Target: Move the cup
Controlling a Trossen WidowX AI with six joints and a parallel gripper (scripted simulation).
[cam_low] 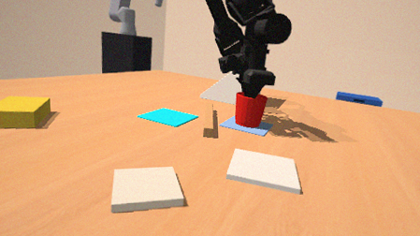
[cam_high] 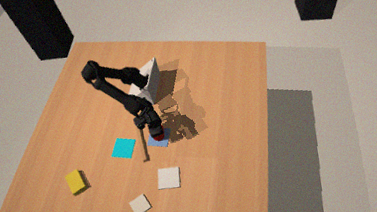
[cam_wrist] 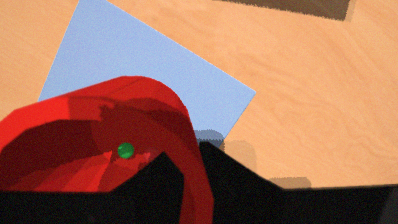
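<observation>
Right now the green marble is 30 mm ahead of my gripper tip, 20 mm to the left of it and 20 mm below it. The rest, counted from my gripper tip: low wooden bar 80 mm to the right, 60 mm ahead, 40 mm below; light blue pad 40 mm below, 30 mm ahead, 10 mm to the left; red cup 30 mm ahead, 10 mm to the left.
</observation>
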